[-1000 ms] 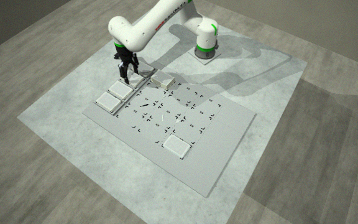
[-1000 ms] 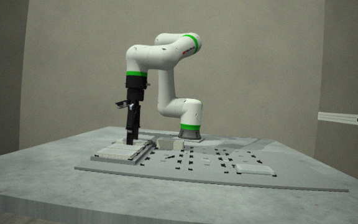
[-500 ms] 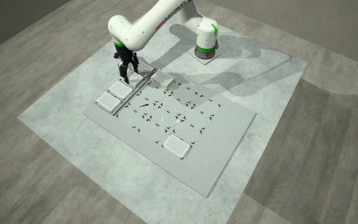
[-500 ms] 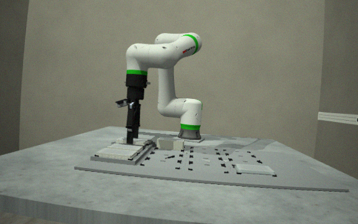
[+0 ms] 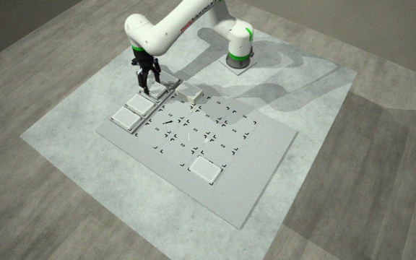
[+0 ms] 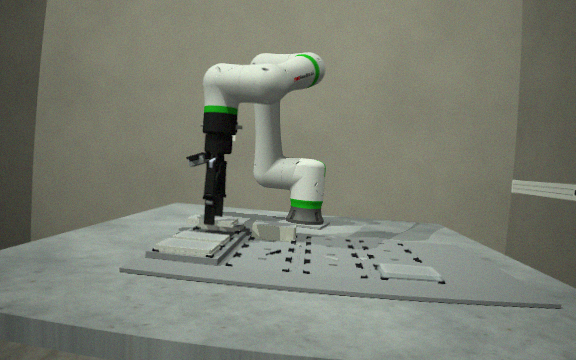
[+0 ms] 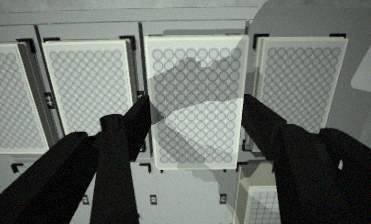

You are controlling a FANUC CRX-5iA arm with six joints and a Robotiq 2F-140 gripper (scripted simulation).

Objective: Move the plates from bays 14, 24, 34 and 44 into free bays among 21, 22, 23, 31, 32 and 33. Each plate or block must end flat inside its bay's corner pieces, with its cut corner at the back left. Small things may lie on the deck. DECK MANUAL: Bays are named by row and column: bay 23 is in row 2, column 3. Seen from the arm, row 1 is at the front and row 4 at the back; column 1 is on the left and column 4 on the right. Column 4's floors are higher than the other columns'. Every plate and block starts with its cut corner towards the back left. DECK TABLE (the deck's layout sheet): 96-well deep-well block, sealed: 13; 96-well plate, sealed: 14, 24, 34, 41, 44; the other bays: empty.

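Now: the sealed deep-well block 11 cm behind my hand, 16 cm to the left of it and 5 cm below it. Also, from my hand: plate: 21 cm ahead, 49 cm to the left, 7 cm below; white tip: 11 cm ahead, 33 cm to the left, 7 cm below; thin black stick: 11 cm ahead, 18 cm to the left, 7 cm below.
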